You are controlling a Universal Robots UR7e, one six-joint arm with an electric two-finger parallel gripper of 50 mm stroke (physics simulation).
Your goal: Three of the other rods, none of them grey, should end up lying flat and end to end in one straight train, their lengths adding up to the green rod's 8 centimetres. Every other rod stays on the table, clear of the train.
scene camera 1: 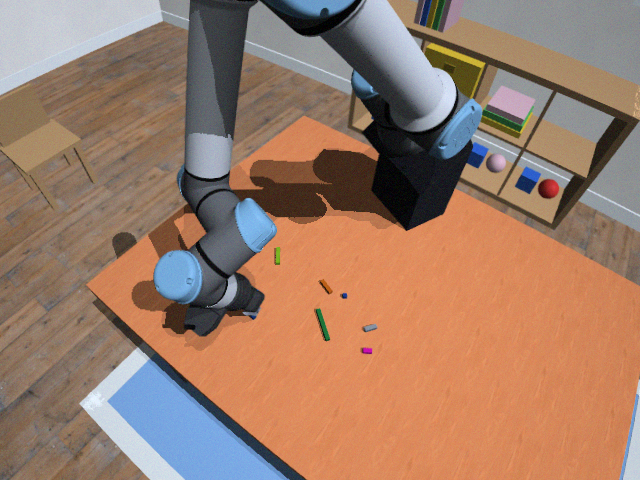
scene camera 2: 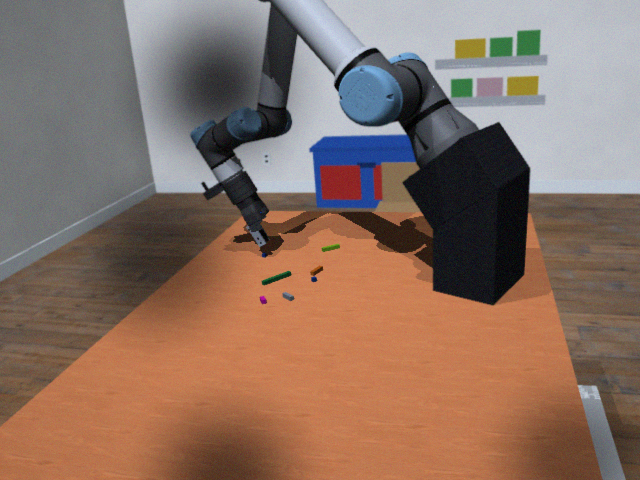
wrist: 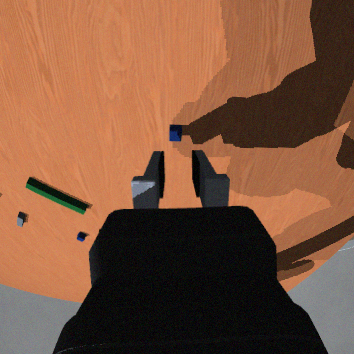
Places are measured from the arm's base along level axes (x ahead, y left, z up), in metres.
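Pixels of known places: gripper, fingertip midpoint: (scene camera 1: 252, 308) (scene camera 2: 264, 243) (wrist: 177, 164); arm's base, link origin: (scene camera 2: 450, 151).
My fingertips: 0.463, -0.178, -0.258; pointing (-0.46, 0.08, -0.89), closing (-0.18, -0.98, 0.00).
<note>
Ahead of a thing's pixels: the offset from my fingertips to its middle, as dx, dy, dz. Level surfaces: height alone.
My gripper (scene camera 2: 262, 245) (wrist: 177, 164) is open and empty, low over the table's far left part in the scene camera 2 view. A small blue rod @[+0.005, +0.000, -0.034] (scene camera 1: 253, 316) (scene camera 2: 264, 254) (wrist: 175, 133) lies on the table just beyond the fingertips, clear of them. The long green rod @[-0.048, +0.155, -0.034] (scene camera 1: 322, 324) (scene camera 2: 276, 277) (wrist: 56, 196) lies flat. An orange rod @[-0.144, +0.121, -0.034] (scene camera 1: 325, 286) (scene camera 2: 316, 270) lies beside another small blue rod @[-0.140, +0.172, -0.034] (scene camera 1: 344, 295) (scene camera 2: 313, 279) (wrist: 81, 236). A lime rod @[-0.174, -0.029, -0.034] (scene camera 1: 277, 255) (scene camera 2: 330, 248), a grey rod @[-0.087, +0.259, -0.034] (scene camera 1: 370, 327) (scene camera 2: 287, 296) (wrist: 21, 219) and a magenta rod @[-0.031, +0.272, -0.034] (scene camera 1: 367, 350) (scene camera 2: 263, 299) lie apart.
The orange table @[dz -0.039] (scene camera 1: 465, 361) (scene camera 2: 361, 387) bears all the rods. The black arm base (scene camera 1: 413, 186) (scene camera 2: 475, 232) stands at its edge. A wooden shelf unit (scene camera 1: 542, 53) stands behind the table in the scene camera 1 view, and a chair (scene camera 1: 43, 144) stands at the left.
</note>
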